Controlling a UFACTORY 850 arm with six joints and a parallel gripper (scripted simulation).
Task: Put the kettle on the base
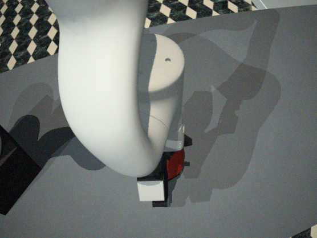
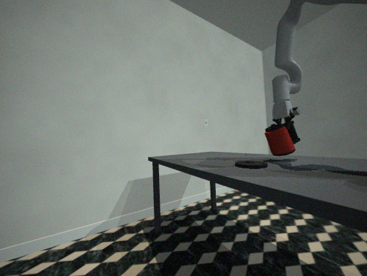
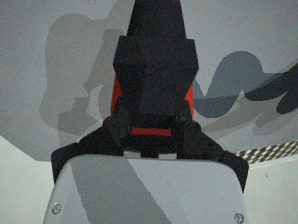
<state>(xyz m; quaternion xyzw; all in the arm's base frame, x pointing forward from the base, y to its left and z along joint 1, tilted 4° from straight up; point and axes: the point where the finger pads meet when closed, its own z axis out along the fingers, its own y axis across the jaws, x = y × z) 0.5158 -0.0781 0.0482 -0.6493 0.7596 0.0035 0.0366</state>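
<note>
Right now the red kettle is 2 cm to the left of my hand and 6 cm below it. Round my hand: black round base: 1 cm behind, 32 cm to the left, 20 cm below.
</note>
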